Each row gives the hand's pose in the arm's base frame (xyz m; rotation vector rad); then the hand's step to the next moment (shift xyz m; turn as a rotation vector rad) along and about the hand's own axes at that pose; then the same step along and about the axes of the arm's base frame.
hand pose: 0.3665 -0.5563 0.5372 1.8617 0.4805 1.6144
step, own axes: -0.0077 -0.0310 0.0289 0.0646 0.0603 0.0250
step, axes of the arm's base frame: 0.0305 0.0119 -0.0280 0.0290 -0.0090 0.0867
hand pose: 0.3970 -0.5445 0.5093 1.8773 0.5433 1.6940
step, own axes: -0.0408 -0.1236 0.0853 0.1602 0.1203 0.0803
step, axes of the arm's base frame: 0.0872 0.0584 -0.1149 0.0919 -0.0022 0.1953
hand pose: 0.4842 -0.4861 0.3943 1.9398 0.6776 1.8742
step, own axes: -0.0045 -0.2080 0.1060 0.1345 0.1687 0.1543
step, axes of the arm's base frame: 0.0865 0.1758 -0.1270 0.1699 -0.0512 0.1972
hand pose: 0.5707 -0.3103 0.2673 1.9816 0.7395 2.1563
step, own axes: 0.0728 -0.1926 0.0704 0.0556 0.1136 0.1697
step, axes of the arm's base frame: 0.0129 0.2167 -0.0149 0.1825 -0.0310 0.1027
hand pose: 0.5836 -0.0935 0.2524 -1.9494 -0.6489 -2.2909
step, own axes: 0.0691 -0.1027 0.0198 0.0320 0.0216 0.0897
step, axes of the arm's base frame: -0.0275 0.1155 0.0402 0.0838 0.0192 0.0463
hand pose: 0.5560 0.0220 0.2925 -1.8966 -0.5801 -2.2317
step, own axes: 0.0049 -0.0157 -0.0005 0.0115 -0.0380 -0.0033
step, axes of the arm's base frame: -0.0070 0.0148 0.0017 -0.0189 0.0349 0.0036
